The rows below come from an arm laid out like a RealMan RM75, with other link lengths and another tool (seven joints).
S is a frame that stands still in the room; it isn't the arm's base.
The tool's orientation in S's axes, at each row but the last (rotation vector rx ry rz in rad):
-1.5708, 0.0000, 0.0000
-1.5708, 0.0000, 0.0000
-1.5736, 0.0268, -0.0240
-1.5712, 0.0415, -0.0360
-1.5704, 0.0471, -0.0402
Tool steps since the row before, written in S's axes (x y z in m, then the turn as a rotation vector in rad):
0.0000, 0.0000, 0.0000, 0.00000, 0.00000, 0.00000
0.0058, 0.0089, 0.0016, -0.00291, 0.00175, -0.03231
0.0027, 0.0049, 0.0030, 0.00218, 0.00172, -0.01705
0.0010, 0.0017, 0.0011, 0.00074, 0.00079, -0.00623
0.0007, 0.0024, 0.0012, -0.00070, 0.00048, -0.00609
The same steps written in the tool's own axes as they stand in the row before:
0.0000, 0.0000, 0.0000, 0.00000, 0.00000, 0.00000
0.0058, -0.0016, 0.0089, -0.00291, 0.03231, 0.00175
0.0025, -0.0030, 0.0050, 0.00215, 0.01704, 0.00184
0.0009, -0.0011, 0.0017, 0.00072, 0.00623, 0.00083
0.0006, -0.0012, 0.0024, -0.00070, 0.00609, 0.00044

